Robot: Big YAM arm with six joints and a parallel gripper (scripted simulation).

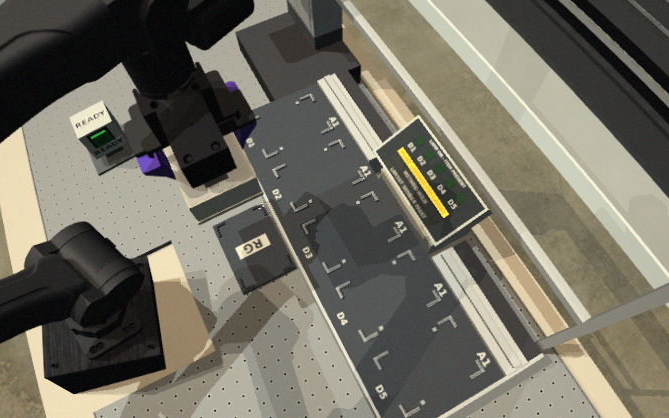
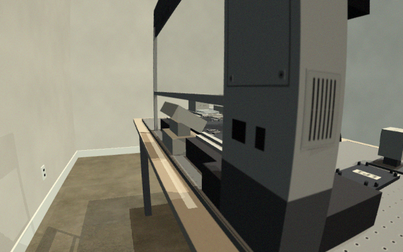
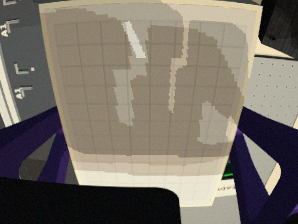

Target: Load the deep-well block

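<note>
My hand is 1 cm above the deep-well block. The rest, counted from my hand: ready key 10 cm behind, 34 cm to the left, 23 cm below; then regrip nest RG 31 cm below; then LP1 pad 6 cm ahead, 35 cm to the left, 31 cm below.
</note>
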